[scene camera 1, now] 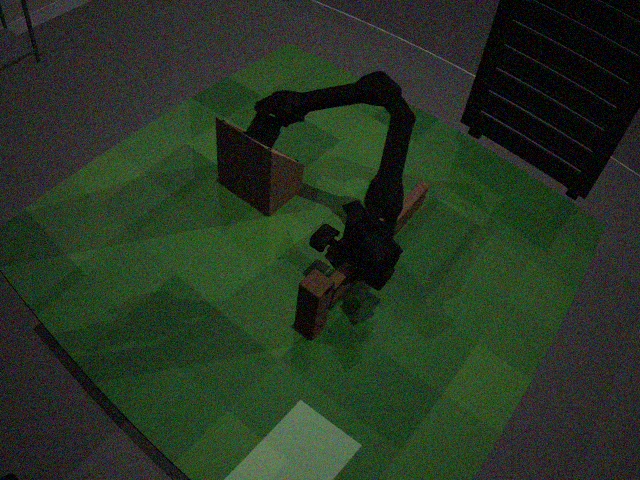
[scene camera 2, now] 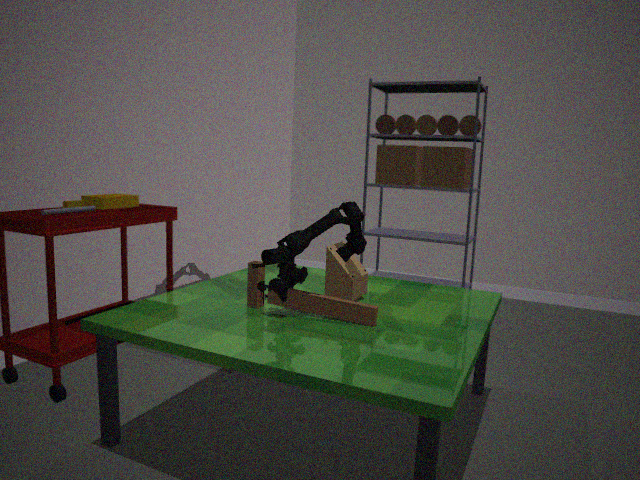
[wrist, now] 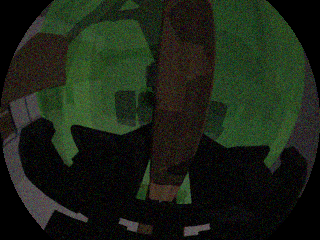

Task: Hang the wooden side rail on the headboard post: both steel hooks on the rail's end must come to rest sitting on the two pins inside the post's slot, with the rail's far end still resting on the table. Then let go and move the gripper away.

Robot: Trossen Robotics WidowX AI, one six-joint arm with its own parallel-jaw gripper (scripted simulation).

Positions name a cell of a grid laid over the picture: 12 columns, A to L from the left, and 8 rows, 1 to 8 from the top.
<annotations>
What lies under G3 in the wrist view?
A wooden side rail.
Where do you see a headboard post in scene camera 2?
E5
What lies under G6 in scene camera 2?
A wooden side rail.
</annotations>
